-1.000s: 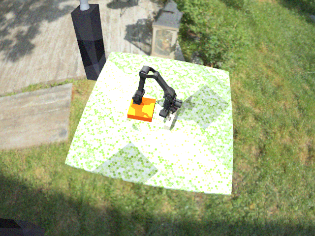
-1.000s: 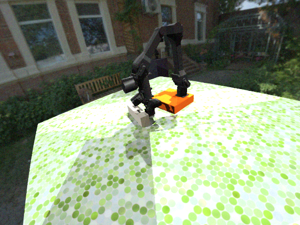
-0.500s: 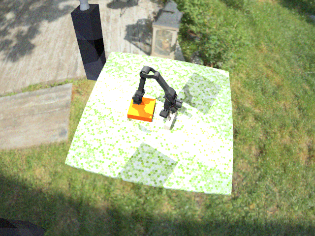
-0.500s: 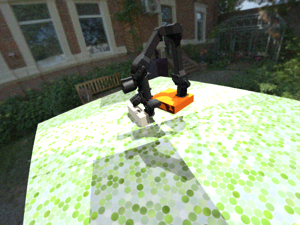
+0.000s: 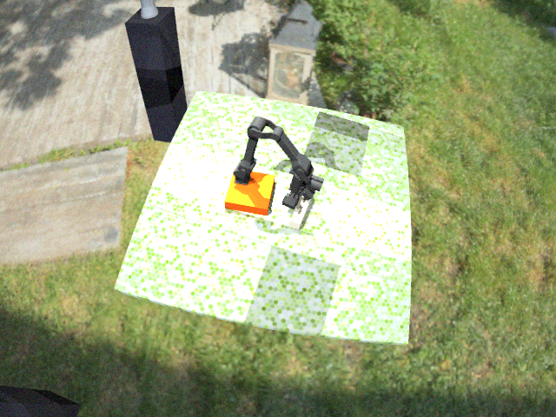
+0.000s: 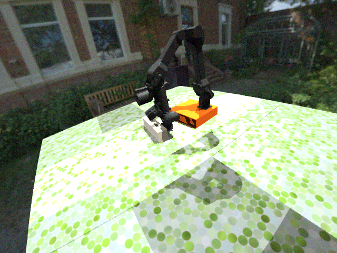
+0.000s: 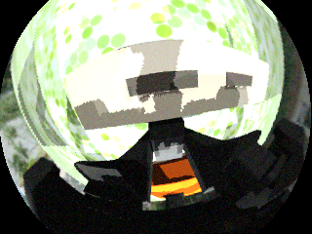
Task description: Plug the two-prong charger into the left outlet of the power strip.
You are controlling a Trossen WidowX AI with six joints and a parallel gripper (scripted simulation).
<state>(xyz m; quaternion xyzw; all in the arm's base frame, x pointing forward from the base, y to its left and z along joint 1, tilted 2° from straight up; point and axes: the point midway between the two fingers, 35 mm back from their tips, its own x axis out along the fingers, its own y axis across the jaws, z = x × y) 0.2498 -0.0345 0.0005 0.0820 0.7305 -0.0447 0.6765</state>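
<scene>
The two-prong charger lies 20 mm ahead of my gripper tip and 10 mm above it.
</scene>
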